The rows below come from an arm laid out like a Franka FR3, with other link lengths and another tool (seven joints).
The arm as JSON. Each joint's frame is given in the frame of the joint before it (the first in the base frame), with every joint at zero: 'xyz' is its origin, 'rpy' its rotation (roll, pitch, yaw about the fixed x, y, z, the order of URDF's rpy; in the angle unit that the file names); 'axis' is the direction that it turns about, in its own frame. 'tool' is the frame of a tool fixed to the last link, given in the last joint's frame.
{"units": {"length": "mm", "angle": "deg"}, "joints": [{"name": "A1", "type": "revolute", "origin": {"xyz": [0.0, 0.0, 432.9], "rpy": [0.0, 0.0, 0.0]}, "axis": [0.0, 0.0, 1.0]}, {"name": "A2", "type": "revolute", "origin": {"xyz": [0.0, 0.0, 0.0], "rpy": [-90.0, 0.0, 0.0]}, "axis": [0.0, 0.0, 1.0]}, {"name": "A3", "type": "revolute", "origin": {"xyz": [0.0, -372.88, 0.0], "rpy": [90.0, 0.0, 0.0]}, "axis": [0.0, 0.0, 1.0]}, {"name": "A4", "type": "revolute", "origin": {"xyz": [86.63, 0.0, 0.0], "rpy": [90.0, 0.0, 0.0]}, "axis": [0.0, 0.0, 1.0]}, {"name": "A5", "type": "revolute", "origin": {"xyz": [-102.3, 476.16, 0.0], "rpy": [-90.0, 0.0, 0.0]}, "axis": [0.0, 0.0, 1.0]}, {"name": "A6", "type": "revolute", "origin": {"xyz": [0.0, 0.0, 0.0], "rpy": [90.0, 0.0, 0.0]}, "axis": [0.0, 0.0, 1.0]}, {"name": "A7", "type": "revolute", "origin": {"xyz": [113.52, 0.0, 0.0], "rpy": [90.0, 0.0, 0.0]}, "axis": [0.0, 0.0, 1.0]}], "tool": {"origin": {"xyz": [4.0, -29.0, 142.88], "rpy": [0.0, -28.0, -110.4]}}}
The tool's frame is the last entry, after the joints.
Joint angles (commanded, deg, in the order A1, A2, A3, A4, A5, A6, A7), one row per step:
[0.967 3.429 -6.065 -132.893 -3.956 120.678 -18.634]
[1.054 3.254 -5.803 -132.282 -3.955 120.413 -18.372]
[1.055 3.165 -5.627 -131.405 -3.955 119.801 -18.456]
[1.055 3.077 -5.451 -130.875 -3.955 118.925 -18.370]
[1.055 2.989 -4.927 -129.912 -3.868 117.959 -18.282]
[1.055 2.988 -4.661 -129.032 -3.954 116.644 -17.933]
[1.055 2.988 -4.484 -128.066 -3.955 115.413 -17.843]
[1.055 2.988 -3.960 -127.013 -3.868 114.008 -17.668]
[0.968 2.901 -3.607 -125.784 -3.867 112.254 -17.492]
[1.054 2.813 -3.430 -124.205 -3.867 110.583 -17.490]
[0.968 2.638 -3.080 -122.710 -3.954 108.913 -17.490]
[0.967 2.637 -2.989 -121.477 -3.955 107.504 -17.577]
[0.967 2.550 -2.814 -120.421 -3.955 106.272 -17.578]
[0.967 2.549 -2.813 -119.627 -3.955 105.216 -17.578]
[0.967 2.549 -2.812 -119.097 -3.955 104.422 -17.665]
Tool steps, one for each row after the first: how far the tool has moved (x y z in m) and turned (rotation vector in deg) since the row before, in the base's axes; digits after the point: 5 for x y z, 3 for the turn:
[0.00440 0.00320 0.00642 -0.094 -0.530 0.085]
[0.00495 0.00133 0.00746 -0.018 -0.348 0.229]
[0.00159 0.00155 0.00428 -0.026 0.254 0.048]
[0.00458 0.00506 0.00788 0.024 -0.093 0.331]
[0.00273 0.00227 0.00587 -0.174 0.422 -0.081]
[0.00335 0.00144 0.00682 -0.056 0.261 0.026]
[0.00345 0.00521 0.00745 0.002 0.339 0.225]
[0.00341 0.00236 0.00957 -0.079 0.428 0.003]
[0.00562 0.00228 0.01290 -0.055 0.003 0.172]
[0.00468 0.00221 0.01323 -0.111 0.002 0.223]
[0.00350 0.00060 0.00949 -0.021 0.178 0.093]
[0.00275 0.00160 0.00909 -0.031 0.088 0.105]
[0.00161 -0.00021 0.00604 -0.031 0.259 -0.061]
[0.00072 -0.00015 0.00396 0.005 0.268 0.037]

